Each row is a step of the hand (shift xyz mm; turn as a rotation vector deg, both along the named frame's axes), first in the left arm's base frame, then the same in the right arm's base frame.
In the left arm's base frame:
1: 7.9 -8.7 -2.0 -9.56 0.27 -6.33
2: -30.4 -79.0 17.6 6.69 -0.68 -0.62
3: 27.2 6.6 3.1 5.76 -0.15 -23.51
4: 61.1 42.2 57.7 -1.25 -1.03 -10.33
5: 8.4 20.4 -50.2 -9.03 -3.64 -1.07
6: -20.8 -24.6 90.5 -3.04 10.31 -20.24
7: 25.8 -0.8 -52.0 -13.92 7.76 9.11
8: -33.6 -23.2 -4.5 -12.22 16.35 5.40
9: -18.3 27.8 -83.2 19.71 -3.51 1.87
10: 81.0 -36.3 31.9 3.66 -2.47 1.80
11: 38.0 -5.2 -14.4 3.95 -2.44 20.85
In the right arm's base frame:
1: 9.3 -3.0 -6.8 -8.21 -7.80 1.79
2: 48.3 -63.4 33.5 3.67 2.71 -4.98
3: 11.0 20.3 -16.1 -8.15 -8.31 -21.22
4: 29.8 89.2 1.3 -4.87 -6.30 -6.77
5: -34.1 -5.1 -42.7 -2.66 -7.79 5.31
6: 49.9 14.9 80.8 -18.56 -3.92 -12.86
7: -10.9 -11.9 -55.8 -8.38 2.59 16.13
8: -3.3 -36.1 19.4 -15.33 7.80 12.25
9: -69.0 -29.5 -48.9 13.66 8.66 -11.94
10: 83.2 31.6 -31.2 4.52 1.01 -1.15
11: 16.6 9.2 -36.3 13.77 10.26 12.70

